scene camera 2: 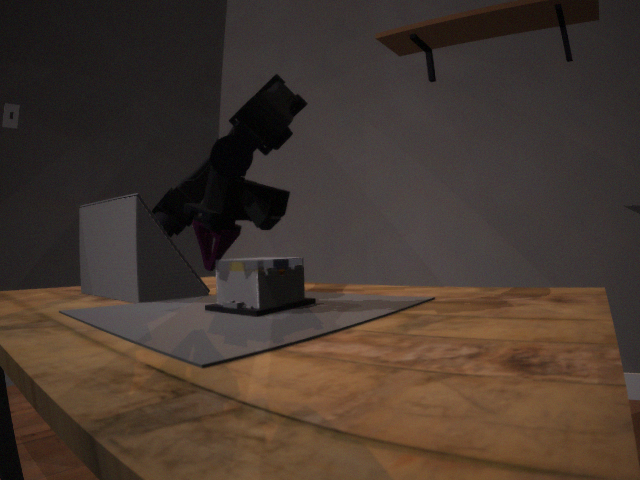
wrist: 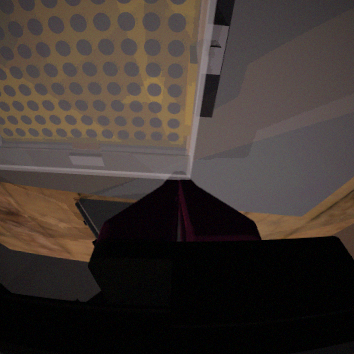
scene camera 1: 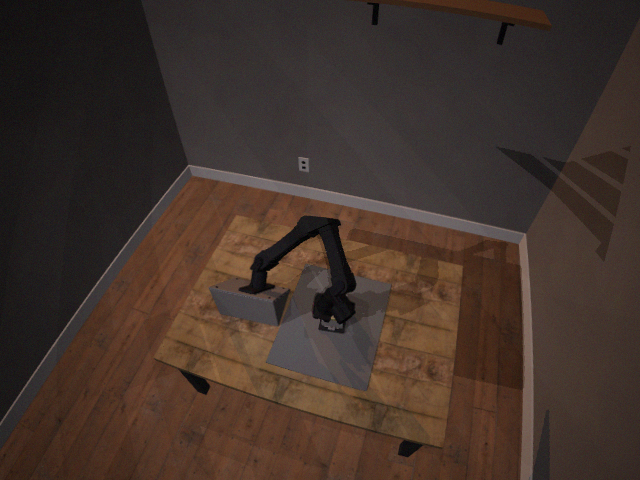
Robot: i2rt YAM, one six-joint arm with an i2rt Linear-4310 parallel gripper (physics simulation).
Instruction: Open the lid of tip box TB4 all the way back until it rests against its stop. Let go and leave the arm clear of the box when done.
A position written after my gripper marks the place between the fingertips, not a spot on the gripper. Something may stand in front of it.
My gripper (scene camera 2: 208, 269) grips a lid (wrist: 120, 95).
My gripper also shows in the wrist view (wrist: 178, 178).
